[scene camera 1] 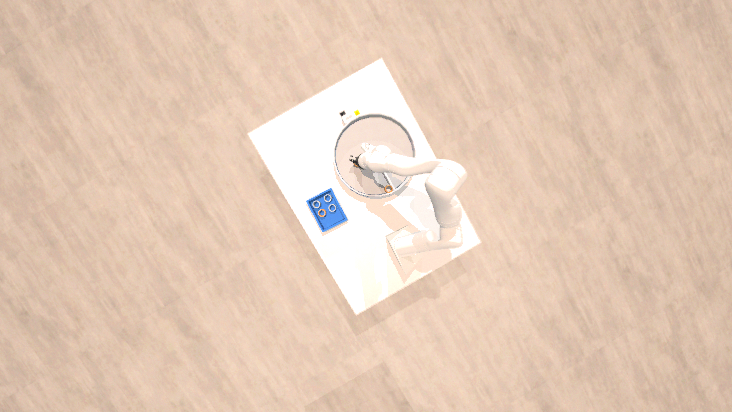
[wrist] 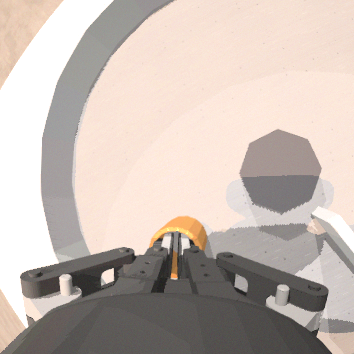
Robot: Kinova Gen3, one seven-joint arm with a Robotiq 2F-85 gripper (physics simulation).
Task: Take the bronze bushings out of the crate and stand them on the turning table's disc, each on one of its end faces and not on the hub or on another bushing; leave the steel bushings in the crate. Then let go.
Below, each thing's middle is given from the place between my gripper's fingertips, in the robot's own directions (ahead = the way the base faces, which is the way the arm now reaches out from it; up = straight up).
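Labels:
From my hand, the turning table disc (scene camera 1: 376, 131) is 20 mm below and 100 mm to the right. The blue crate (scene camera 1: 331, 219) is 50 mm below my hand, and it is also 240 mm to the left of it and 160 mm behind it.

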